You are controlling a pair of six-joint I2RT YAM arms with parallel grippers.
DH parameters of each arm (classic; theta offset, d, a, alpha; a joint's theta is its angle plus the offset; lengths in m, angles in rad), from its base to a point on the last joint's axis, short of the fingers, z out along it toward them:
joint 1: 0 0.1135 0.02 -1.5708
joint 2: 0 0 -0.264 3.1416
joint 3: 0.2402 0 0.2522 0
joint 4: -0.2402 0 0.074 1.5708
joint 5: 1.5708 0 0 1.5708
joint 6: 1.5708 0.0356 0 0
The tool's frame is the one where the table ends.
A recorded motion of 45 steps. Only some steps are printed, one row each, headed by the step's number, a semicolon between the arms.
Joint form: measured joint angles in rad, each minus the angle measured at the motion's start. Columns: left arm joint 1, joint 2, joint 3, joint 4, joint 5, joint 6; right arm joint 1, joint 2, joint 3, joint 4, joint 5, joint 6.
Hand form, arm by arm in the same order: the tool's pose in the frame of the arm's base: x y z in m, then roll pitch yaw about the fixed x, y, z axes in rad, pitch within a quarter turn. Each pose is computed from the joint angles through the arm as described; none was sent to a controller.
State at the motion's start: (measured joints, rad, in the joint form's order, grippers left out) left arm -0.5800 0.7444 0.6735 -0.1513 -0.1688 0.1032; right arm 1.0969 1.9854 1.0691 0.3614 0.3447 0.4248
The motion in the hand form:
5: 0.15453 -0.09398 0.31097 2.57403 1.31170 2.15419; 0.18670 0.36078 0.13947 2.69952 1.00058 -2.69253
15: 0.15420 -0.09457 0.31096 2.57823 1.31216 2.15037; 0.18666 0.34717 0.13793 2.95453 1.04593 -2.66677
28: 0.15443 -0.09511 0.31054 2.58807 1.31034 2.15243; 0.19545 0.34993 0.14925 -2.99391 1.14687 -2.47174
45: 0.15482 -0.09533 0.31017 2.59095 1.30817 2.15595; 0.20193 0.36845 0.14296 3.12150 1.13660 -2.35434
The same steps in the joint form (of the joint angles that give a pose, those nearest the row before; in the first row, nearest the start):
5: 0.0000 -0.0004 0.0000 0.0008 -0.0027 0.0000; 0.0073 -0.0263 -0.0614 0.0759 -0.2201 -0.0870
15: -0.0027 -0.0004 0.0000 0.0008 0.0026 0.0000; 0.0126 -0.0545 -0.0976 0.0435 0.0176 -0.1015
28: -0.0031 0.0019 0.0000 0.0004 0.0099 0.0000; 0.0103 -0.0488 -0.0660 0.0775 0.1965 -0.2201
45: -0.0030 0.0042 0.0000 0.0004 0.0092 0.0000; -0.0061 0.0160 -0.0122 0.1335 -0.0900 -0.2945

